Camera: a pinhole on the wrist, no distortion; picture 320 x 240 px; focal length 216.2 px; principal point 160.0 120.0 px. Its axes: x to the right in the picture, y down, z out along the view. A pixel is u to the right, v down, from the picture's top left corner.
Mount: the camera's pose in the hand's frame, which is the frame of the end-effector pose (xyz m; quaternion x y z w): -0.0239 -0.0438 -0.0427 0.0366 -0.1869 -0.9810 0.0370
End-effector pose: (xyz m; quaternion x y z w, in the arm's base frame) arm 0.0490 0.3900 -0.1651 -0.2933 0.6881 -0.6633 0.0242
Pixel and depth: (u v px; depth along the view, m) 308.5 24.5 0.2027
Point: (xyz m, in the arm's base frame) 0.2084 0.3718 -0.3369
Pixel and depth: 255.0 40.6 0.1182
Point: 0.1292 0.3836 -0.2346
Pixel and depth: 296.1 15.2 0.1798
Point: 0.1804 0.3769 -0.3170
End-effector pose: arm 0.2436 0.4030 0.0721 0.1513 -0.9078 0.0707 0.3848
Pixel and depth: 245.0 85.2 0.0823
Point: 0.2689 0.4064 0.0075
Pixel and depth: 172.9 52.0 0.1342
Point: 0.2150 0.4381 -0.0070
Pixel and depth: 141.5 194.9 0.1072
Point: 0.2225 0.3541 0.0076
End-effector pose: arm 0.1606 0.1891 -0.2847 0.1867 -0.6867 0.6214 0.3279
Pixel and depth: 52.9 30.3 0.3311
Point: -0.1065 0.0214 -0.3770
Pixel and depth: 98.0 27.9 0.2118
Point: 0.0431 0.0895 -0.3667
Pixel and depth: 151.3 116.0 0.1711
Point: 0.1436 0.0753 -0.3240
